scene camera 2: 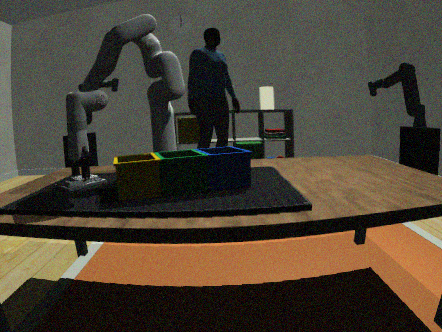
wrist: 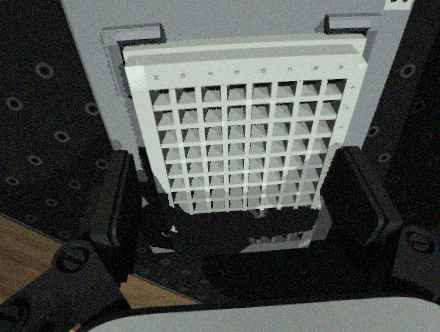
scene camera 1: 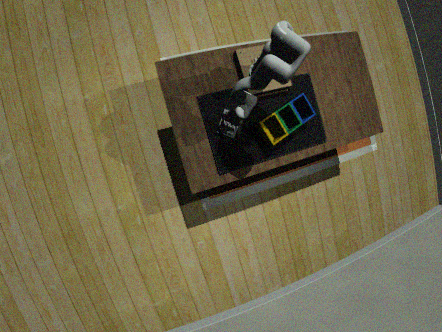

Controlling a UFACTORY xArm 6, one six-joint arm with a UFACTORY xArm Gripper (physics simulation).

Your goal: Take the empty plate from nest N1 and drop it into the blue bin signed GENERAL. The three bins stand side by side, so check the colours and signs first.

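Frame: origin at the arm's base, x ahead, y left, z up, level; centimetres.
Seen in the pictures: gripper, between the fingertips: (scene camera 2: 81,176) (wrist: 236,172) (scene camera 1: 229,121).
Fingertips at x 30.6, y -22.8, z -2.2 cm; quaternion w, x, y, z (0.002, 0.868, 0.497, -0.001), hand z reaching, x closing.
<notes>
A point is followed by its place in that frame.
The white empty plate (wrist: 249,118) {x 28.6, y -21.2, z -2.5 cm} (scene camera 2: 94,180) {x 30.2, y -17.3, z -3.6 cm} sits in a grey nest (wrist: 240,20) {x 25.6, y -20.0, z -3.8 cm}, between raised corner brackets. Column letters H to A show along its far edge. The nest's name is not readable. My gripper (wrist: 236,172) {x 30.6, y -22.8, z -2.1 cm} (scene camera 2: 81,175) {x 30.6, y -22.8, z -2.1 cm} is open and empty, with one finger beyond each side of the plate's near half. Whether the fingers touch the plate is not clear. A dark shadow covers the plate's near end. The blue bin (scene camera 1: 310,104) (scene camera 2: 229,170) stands at one end of the row of three. No sign on it is readable.
The green bin (scene camera 2: 184,175) {x 40.3, y 18.4, z 0.1 cm} stands in the middle, and the yellow bin (scene camera 2: 137,180) {x 46.2, y 7.0, z 0.0 cm} stands nearest the gripper. All three stand on a black mat (scene camera 2: 280,197) {x 44.4, y 43.4, z -5.0 cm} on the wooden table (scene camera 2: 345,180) {x 21.7, y 67.3, z -6.3 cm}. A person (scene camera 2: 212,90) stands behind the table, near a shelf unit (scene camera 2: 289,132).
</notes>
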